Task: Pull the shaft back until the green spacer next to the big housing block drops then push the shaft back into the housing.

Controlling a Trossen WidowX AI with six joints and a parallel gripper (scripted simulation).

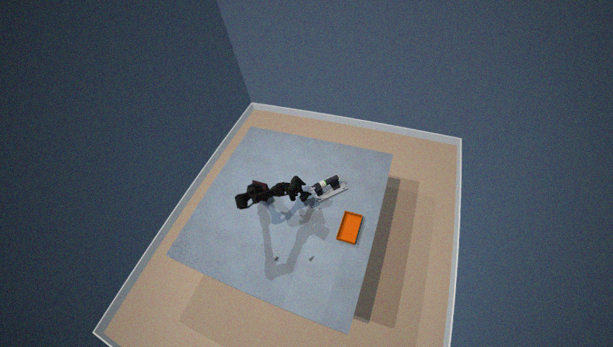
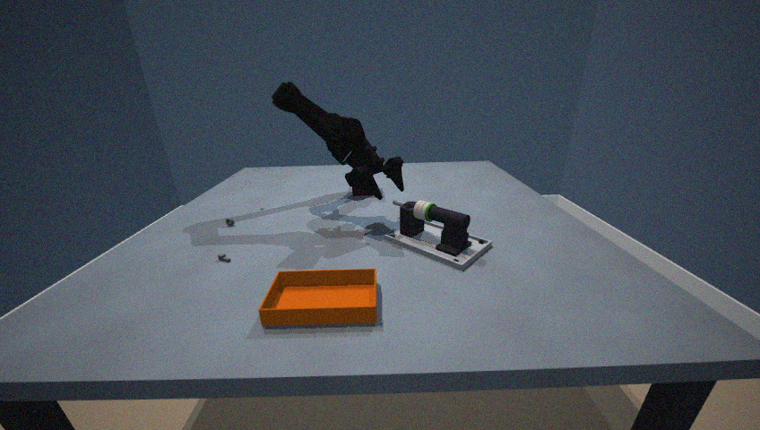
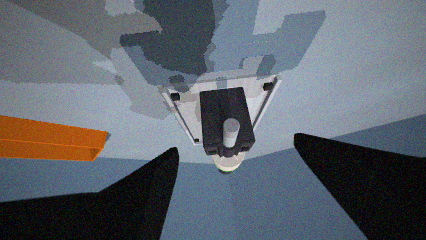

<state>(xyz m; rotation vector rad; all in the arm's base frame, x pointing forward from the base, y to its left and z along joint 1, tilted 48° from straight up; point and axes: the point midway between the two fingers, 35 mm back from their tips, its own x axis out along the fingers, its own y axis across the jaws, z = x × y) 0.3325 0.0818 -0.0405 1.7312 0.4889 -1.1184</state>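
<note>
Right now my gripper tip is 6 cm short of the grey shaft, 7 cm to the right of it and 2 cm above it. The rest, counted from my gripper tip: orange tray 34 cm ahead, 14 cm to the right, 9 cm below; then white spacer 7 cm ahead, 8 cm to the left, 2 cm below; then green spacer 9 cm ahead, 10 cm to the left, 2 cm below.
</note>
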